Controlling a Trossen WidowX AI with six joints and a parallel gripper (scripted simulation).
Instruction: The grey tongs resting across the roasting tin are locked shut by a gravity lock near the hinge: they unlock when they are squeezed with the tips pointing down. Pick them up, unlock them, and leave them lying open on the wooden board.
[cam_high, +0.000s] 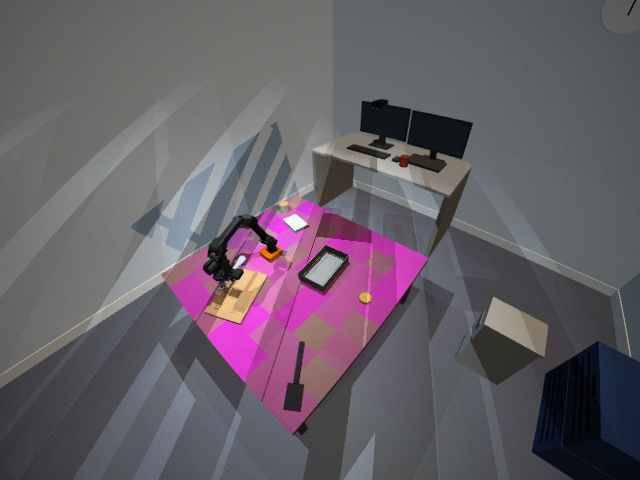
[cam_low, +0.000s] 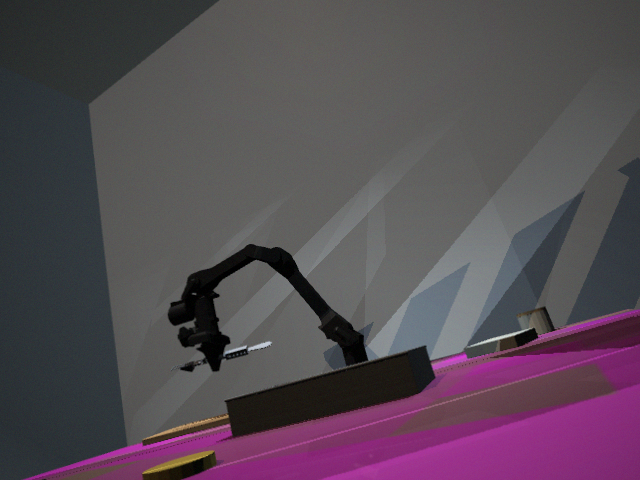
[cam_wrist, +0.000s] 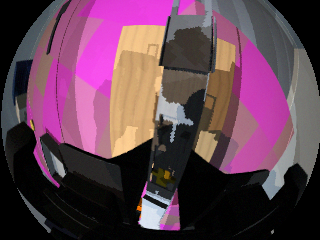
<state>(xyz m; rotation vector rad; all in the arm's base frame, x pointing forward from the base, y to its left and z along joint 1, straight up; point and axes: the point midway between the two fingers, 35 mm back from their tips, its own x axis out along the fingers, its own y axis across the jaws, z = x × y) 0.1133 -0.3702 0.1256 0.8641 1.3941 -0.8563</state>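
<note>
Now: the wooden board 1 cm to the left of my gripper tip and 13 cm below it. Round my gripper tip: yellow disc 57 cm ahead, 49 cm to the left, 12 cm below; white pad 24 cm behind, 70 cm to the left, 12 cm below; black spatula-like tool 61 cm ahead, 8 cm to the right, 13 cm below.
</note>
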